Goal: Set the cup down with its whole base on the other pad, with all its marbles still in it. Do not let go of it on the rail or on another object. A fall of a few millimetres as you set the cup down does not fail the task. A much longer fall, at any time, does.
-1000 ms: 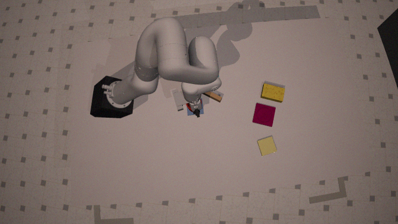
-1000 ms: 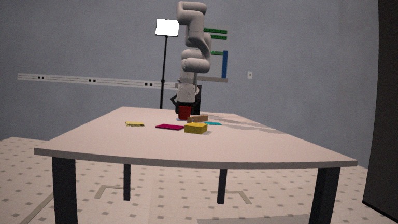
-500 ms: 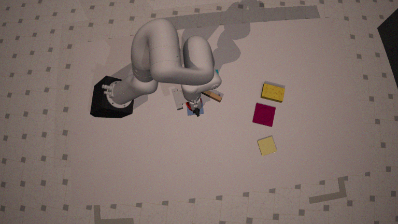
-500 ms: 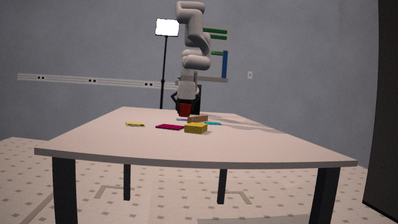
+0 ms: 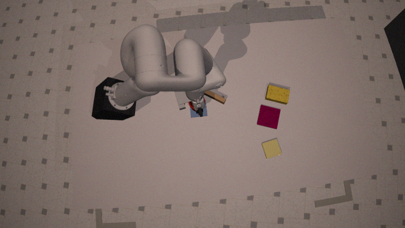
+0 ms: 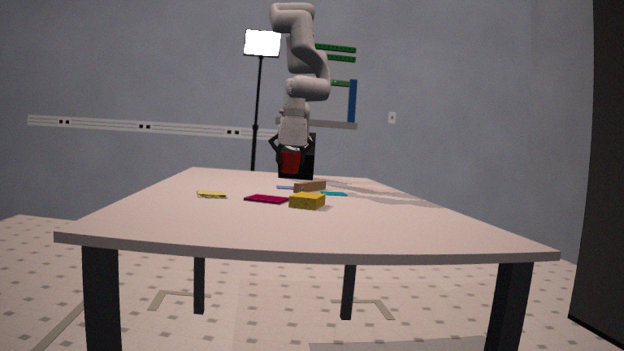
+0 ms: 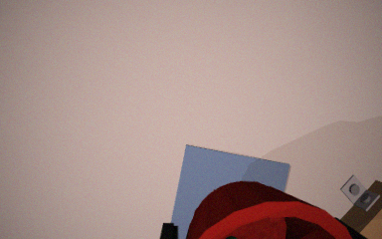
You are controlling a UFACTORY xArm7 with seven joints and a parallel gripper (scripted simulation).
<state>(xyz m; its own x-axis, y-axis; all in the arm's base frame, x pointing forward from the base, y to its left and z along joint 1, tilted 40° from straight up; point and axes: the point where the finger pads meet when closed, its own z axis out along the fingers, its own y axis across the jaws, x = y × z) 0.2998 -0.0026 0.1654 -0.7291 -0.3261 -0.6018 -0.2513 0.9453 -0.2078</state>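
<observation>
Now: hand 4 cm short of the wooden rail, 8 cm to the right of it and 9 cm above it. The rest, counted from my hand: red cup: 2 cm below; green marble: 1 cm ahead, 1 cm to the right, 3 cm below; yellow sponge block: 39 cm ahead, 8 cm to the left, 8 cm below.
</observation>
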